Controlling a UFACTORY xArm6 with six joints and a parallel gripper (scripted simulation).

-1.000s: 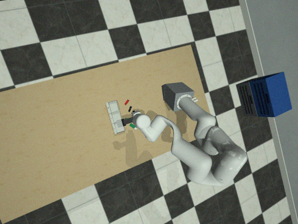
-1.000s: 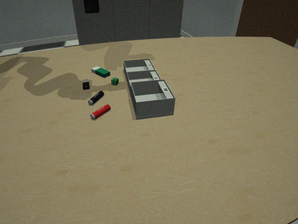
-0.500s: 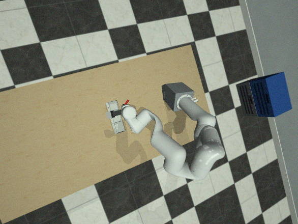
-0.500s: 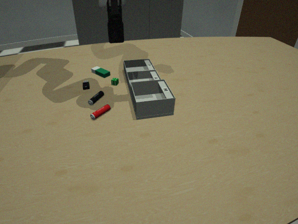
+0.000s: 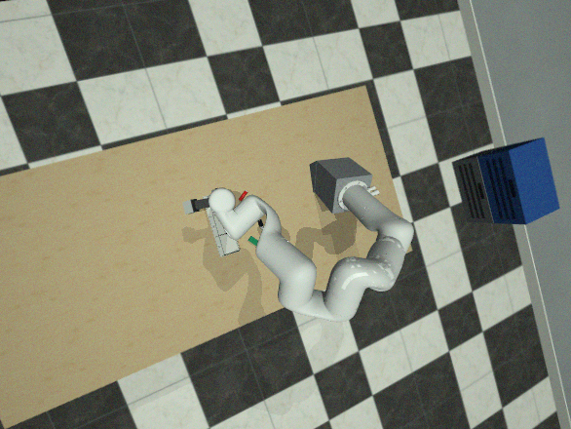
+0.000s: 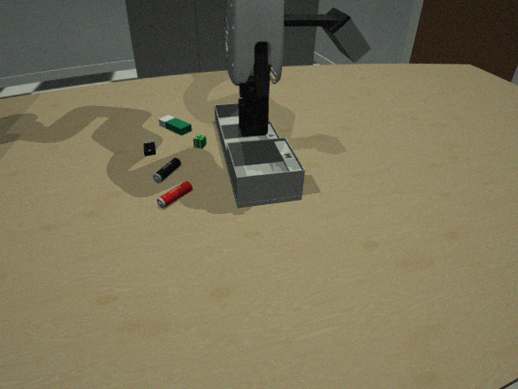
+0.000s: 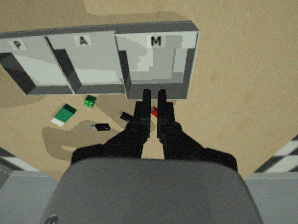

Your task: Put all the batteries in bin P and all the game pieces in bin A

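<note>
Right now the bin is 20 mm ahead of my hand, 80 mm to the left of it and 80 mm below it. The rest, counted from my hand: black battery: 110 mm behind, 60 mm to the left, 90 mm below; red battery: 100 mm behind, 90 mm below; green die: 50 mm behind, 130 mm to the left, 90 mm below.
</note>
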